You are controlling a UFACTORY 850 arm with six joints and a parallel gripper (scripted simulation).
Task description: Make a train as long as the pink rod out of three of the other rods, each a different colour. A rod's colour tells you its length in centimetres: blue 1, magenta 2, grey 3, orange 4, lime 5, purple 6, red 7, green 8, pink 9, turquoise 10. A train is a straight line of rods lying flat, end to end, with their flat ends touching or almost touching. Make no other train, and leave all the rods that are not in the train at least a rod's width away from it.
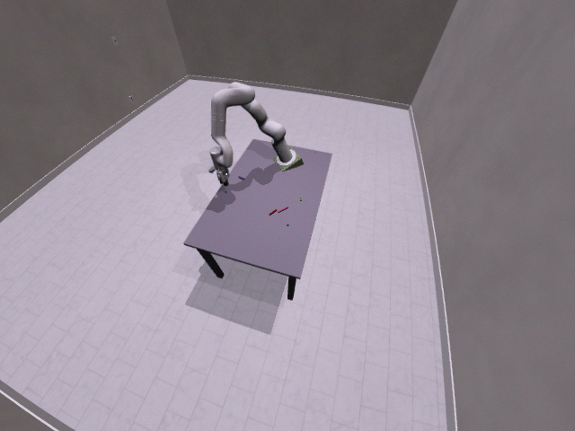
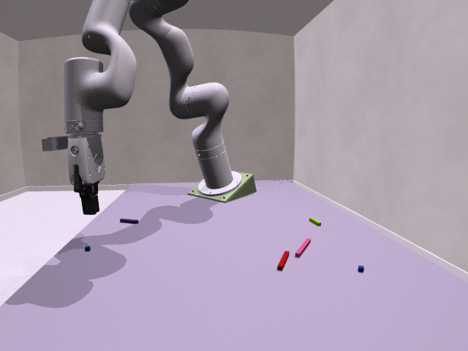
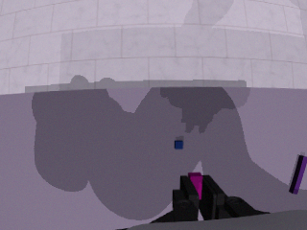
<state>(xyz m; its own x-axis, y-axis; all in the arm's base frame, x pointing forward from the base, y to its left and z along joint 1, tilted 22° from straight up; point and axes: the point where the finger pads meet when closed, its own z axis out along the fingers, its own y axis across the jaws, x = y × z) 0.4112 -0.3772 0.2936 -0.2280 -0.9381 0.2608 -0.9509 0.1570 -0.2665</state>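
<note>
My hand is 180 mm past the purple rod, 70 mm to the right of it and 110 mm above it. Also, from my hand: magenta rod (10 mm to the right, 20 mm below); pink rod (140 mm ahead, 470 mm to the left, 110 mm below); red rod (170 mm ahead, 390 mm to the left, 110 mm below).
</note>
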